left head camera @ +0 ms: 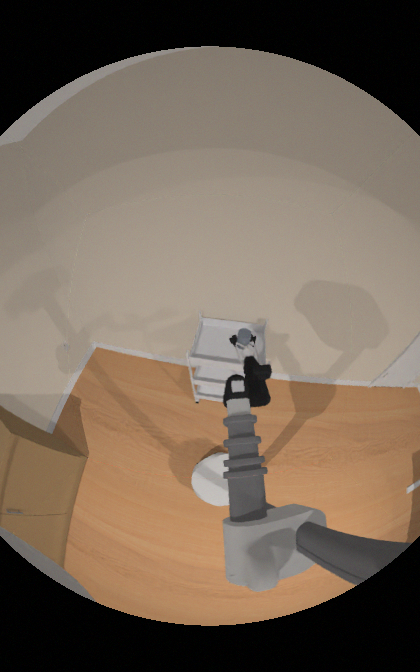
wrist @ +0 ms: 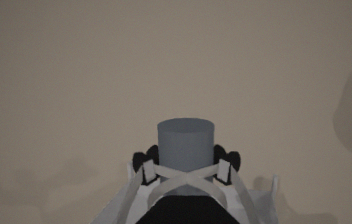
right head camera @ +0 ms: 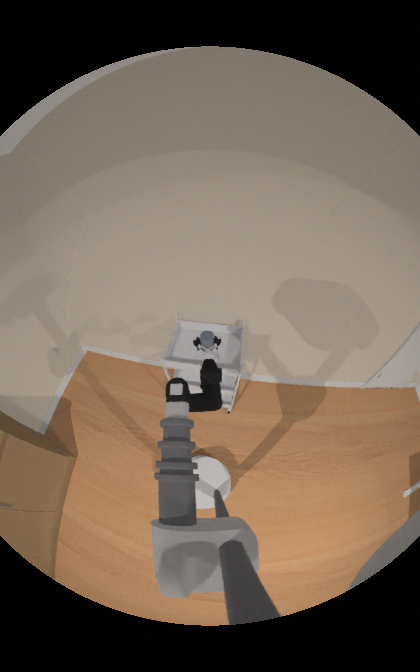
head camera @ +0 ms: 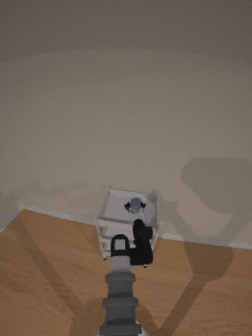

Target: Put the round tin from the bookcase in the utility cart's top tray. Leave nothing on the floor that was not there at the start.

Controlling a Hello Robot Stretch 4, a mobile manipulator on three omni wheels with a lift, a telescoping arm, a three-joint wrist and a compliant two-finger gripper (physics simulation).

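Places are measured from the robot's base along level axes (x ahead, y left, z up), in centimetres.
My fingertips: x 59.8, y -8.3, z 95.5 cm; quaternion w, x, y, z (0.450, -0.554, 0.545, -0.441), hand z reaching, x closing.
Behind a point stands the place of what it marks.
The round tin (head camera: 135, 203) @(x 55.4, y -8.0, z 100.3 cm) (left head camera: 244, 335) (right head camera: 207, 337) (wrist: 186, 145) @(x 54.2, y -8.4, z 99.2 cm) is a blue-grey cylinder, held upright. My gripper (head camera: 135, 206) @(x 59.8, y -8.3, z 95.5 cm) (left head camera: 243, 340) (right head camera: 207, 342) (wrist: 186, 157) @(x 59.8, y -8.3, z 95.5 cm) is shut on the tin, with one dark fingertip at each side of it. The white utility cart (head camera: 113, 220) @(x 71.1, y 5.1, z 63.5 cm) (left head camera: 214, 359) (right head camera: 237, 371) has a shallow top tray with raised rims. In the head views the tin and fingers appear over the right part of that tray. How high the tin's bottom is above the tray floor cannot be told. In the wrist view the lower part of the tin is hidden by the gripper.
A wall stands close behind the cart. A white round object (left head camera: 209, 480) (right head camera: 214, 480) is on the wooden floor under the arm. A brown cabinet (left head camera: 42, 490) (right head camera: 32, 480) stands at the left. Part of a white door (left head camera: 405, 365) (right head camera: 400, 360) shows at the right.
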